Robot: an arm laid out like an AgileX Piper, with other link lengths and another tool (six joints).
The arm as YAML. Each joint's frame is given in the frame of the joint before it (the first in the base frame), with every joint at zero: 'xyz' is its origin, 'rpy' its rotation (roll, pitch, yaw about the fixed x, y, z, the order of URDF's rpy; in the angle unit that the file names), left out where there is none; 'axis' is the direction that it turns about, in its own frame. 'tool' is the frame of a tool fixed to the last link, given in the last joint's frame.
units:
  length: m
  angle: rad
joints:
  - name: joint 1
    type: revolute
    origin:
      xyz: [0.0, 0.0, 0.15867]
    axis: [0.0, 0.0, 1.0]
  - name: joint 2
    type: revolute
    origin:
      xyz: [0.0, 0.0, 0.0]
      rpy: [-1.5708, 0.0, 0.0]
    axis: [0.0, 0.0, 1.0]
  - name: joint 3
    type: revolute
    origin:
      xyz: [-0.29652, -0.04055, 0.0]
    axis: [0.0, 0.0, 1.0]
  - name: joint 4
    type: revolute
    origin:
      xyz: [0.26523, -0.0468, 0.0]
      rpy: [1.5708, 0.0, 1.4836]
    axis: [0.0, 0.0, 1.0]
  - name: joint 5
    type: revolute
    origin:
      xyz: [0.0, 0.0, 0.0]
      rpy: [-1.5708, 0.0, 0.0]
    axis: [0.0, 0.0, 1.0]
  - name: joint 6
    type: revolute
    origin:
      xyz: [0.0, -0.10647, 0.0]
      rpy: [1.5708, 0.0, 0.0]
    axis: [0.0, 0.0, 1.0]
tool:
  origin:
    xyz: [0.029, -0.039, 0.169]
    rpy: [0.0, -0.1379, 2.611]
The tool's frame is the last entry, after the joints.
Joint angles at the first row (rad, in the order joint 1, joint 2, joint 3, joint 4, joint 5, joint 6):
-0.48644 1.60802 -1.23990 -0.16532 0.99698 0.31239
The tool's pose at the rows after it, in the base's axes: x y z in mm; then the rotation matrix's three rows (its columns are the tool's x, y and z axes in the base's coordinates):
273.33, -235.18, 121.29; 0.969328, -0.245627, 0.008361; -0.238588, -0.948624, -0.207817; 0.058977, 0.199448, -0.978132
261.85, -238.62, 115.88; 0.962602, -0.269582, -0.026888; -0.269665, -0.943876, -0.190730; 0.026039, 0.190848, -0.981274
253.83, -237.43, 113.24; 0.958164, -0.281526, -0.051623; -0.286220, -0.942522, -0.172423; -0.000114, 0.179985, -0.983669
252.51, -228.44, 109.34; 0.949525, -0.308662, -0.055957; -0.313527, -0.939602, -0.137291; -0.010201, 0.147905, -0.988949
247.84, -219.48, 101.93; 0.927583, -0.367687, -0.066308; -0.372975, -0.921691, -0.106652; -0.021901, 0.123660, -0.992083
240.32, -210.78, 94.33; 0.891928, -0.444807, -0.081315; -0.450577, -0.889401, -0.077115; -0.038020, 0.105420, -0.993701
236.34, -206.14, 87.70; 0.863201, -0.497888, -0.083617; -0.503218, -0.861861, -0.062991; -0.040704, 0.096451, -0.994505
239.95, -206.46, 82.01; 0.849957, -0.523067, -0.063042; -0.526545, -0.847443, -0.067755; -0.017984, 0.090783, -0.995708
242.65, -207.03, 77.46; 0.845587, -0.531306, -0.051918; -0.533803, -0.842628, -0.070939; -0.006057, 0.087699, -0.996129
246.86, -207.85, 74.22; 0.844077, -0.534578, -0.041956; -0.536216, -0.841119, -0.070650; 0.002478, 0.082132, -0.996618
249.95, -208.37, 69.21; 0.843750, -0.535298, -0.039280; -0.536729, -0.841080, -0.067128; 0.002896, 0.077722, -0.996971
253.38, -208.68, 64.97; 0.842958, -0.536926, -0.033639; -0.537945, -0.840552, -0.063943; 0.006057, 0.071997, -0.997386
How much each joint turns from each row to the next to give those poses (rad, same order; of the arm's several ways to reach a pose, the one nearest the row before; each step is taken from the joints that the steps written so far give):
-0.03179 0.03592 -0.00229 0.00323 0.01925 0.00217
-0.02439 0.01407 -0.00002 0.00000 0.02097 0.00396
-0.01199 0.00587 0.00003 0.00530 0.02253 -0.00011
-0.00213 0.00429 0.00179 0.02861 0.01385 0.01569
-0.00210 0.00371 0.01897 0.01387 -0.00002 0.05787
-0.00508 0.00200 0.02421 0.00668 0.00000 0.07944
-0.00455 -0.00002 0.02443 0.00232 -0.01590 0.05705
-0.00137 0.00002 0.02004 0.00157 -0.04022 0.02911
0.00001 0.00397 0.01192 0.00075 -0.02699 0.01084
0.00001 0.00908 -0.00002 0.00508 -0.01746 0.00224
0.00001 0.01474 0.00001 0.00422 -0.01523 0.00001
-0.00003 0.01211 0.00002 0.00576 -0.01534 -0.00003

